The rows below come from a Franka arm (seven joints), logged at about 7 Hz.
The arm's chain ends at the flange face. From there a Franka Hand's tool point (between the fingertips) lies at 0.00 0.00 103.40 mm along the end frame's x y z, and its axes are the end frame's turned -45 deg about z.
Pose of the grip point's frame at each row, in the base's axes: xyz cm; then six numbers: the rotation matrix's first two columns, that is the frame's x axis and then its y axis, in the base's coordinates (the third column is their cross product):
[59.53 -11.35 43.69 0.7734 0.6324 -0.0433 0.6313 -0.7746 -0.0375]
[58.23 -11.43 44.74 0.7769 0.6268 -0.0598 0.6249 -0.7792 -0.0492]
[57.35 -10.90 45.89 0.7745 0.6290 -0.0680 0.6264 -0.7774 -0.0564]
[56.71 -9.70 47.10 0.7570 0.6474 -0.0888 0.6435 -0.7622 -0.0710]
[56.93 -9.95 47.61 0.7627 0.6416 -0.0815 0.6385 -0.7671 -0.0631]
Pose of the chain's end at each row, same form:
[60.12 -11.37 54.01 0.9933 -0.1006 -0.0571 -0.1005 -0.9949 0.0041]
[59.03 -11.44 55.05 0.9912 -0.1078 -0.0771 -0.1075 -0.9942 0.0075]
[58.26 -10.91 56.19 0.9906 -0.1049 -0.0880 -0.1047 -0.9945 0.0082]
[57.89 -9.66 57.37 0.9903 -0.0812 -0.1130 -0.0803 -0.9967 0.0126]
[58.00 -9.91 57.90 0.9908 -0.0887 -0.1022 -0.0878 -0.9961 0.0130]

